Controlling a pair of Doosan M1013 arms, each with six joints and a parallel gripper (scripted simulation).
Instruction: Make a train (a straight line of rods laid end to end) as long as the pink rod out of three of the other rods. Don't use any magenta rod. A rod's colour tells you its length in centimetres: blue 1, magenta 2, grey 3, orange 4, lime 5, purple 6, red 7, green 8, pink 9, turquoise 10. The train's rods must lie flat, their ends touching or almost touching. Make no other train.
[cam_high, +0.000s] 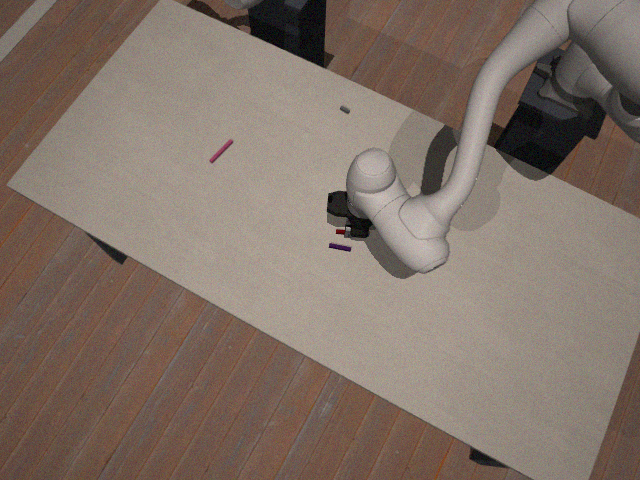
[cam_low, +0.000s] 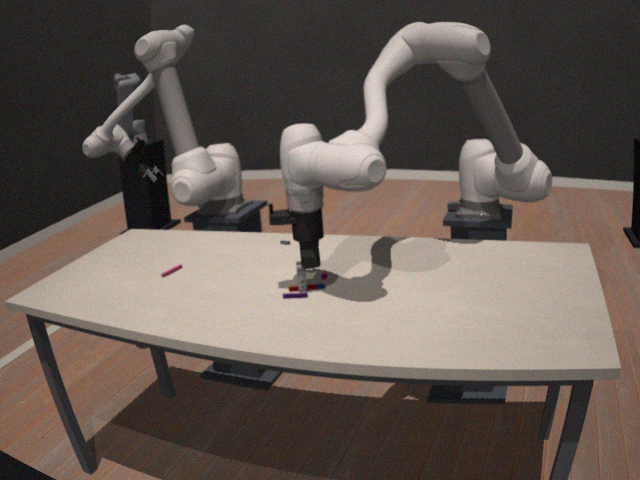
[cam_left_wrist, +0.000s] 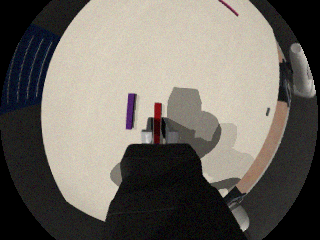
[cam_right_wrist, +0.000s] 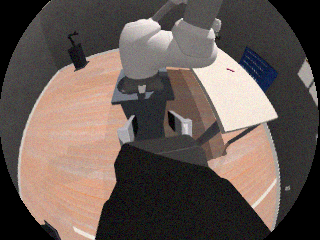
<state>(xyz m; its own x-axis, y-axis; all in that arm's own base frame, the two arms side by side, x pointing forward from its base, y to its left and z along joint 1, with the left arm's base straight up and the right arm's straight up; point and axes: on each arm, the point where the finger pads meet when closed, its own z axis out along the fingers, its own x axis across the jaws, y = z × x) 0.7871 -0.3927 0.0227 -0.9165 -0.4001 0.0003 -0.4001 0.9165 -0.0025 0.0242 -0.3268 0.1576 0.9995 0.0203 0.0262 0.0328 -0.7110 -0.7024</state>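
Note:
Right now my left hand is 2 cm above the red rod. From my left hand the other things lie so: magenta rod (9 cm behind, 3 cm to the left, 2 cm below); purple rod (5 cm ahead, 2 cm below); grey rod (35 cm behind, 18 cm to the right, 2 cm below).

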